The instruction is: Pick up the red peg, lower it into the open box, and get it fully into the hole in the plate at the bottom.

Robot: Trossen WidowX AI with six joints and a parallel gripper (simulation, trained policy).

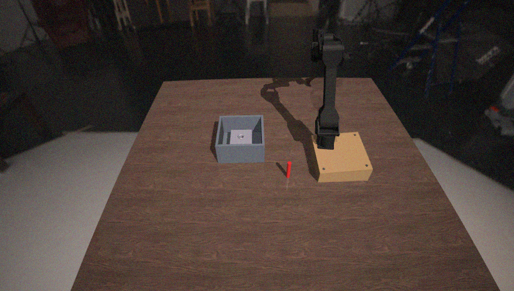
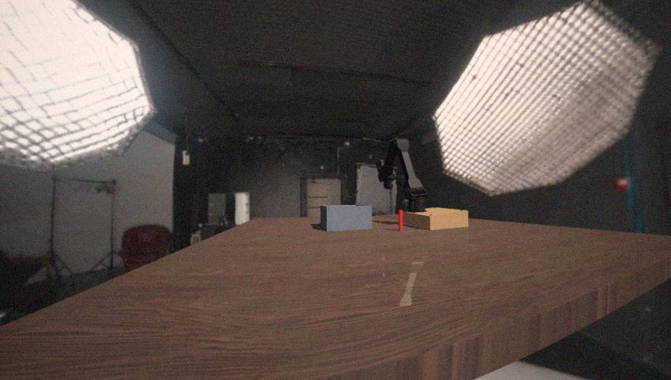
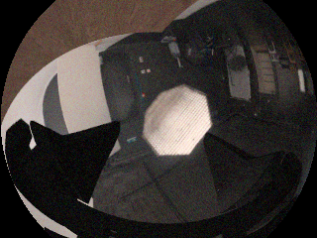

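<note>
Right now the red peg is 220 mm ahead of my gripper tip, 640 mm to the left of it and 230 mm below it. Also, from my gripper tip: pale plate (440 mm ahead, 510 mm to the left, 220 mm below); then grey-blue box (440 mm ahead, 510 mm to the left, 240 mm below).
</note>
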